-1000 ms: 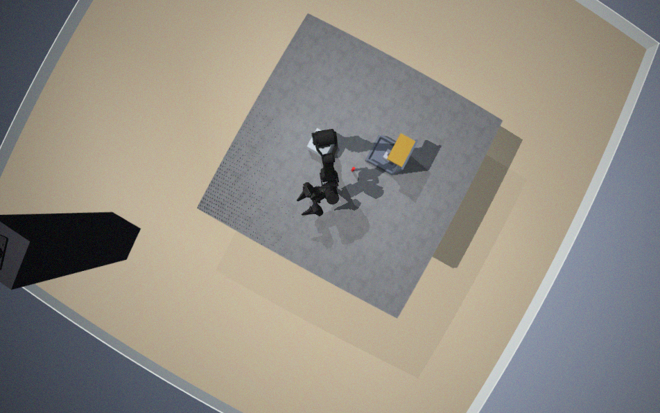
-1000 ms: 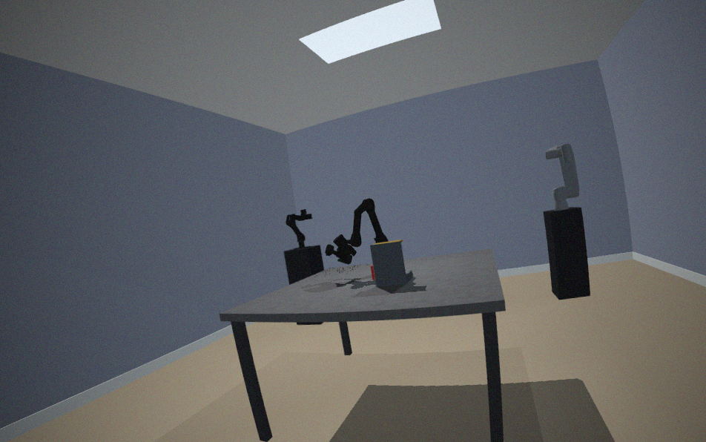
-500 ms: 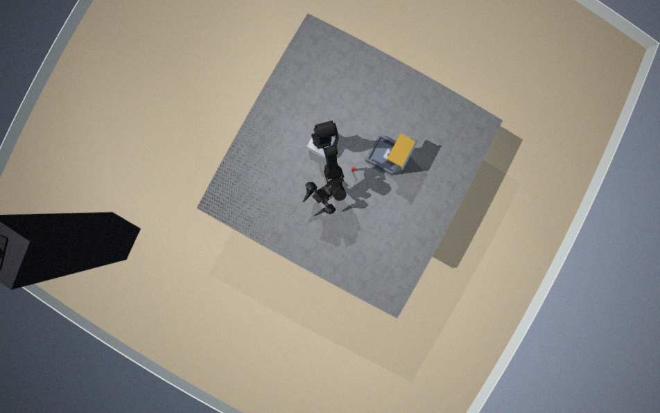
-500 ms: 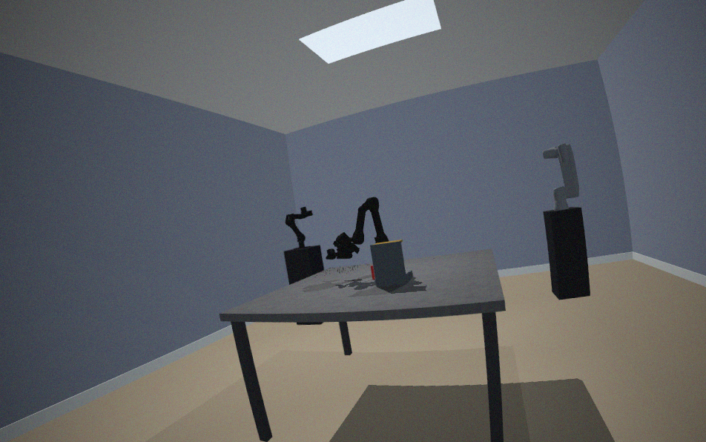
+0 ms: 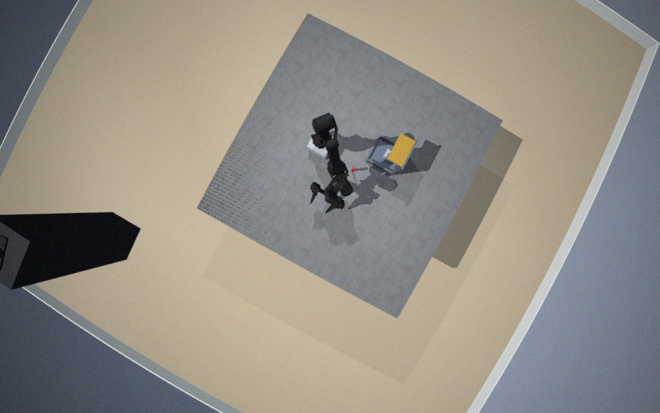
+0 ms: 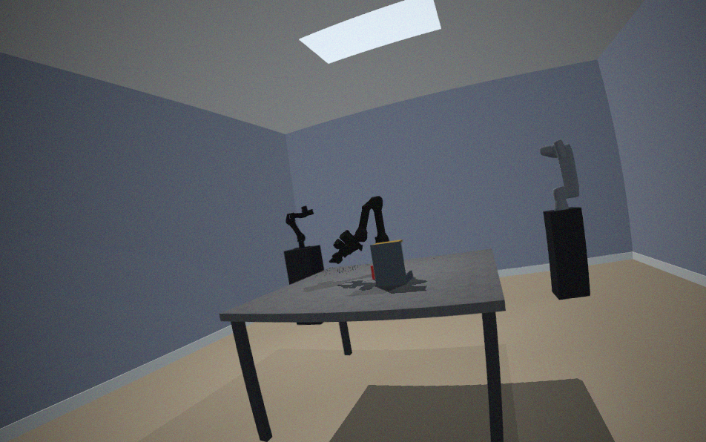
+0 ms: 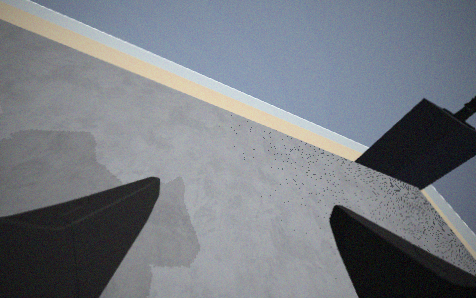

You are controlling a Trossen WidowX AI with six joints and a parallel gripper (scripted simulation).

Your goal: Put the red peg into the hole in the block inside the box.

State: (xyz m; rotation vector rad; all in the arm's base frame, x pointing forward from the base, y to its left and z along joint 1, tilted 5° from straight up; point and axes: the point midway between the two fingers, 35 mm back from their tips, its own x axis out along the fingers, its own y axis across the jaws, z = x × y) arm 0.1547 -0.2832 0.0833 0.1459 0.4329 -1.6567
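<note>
Right now the red peg is 270 mm to the left of my gripper tip, 100 mm below it and 70 mm ahead of it. Round my gripper tip: orange roof (430 mm to the left, 220 mm ahead, 70 mm above).
</note>
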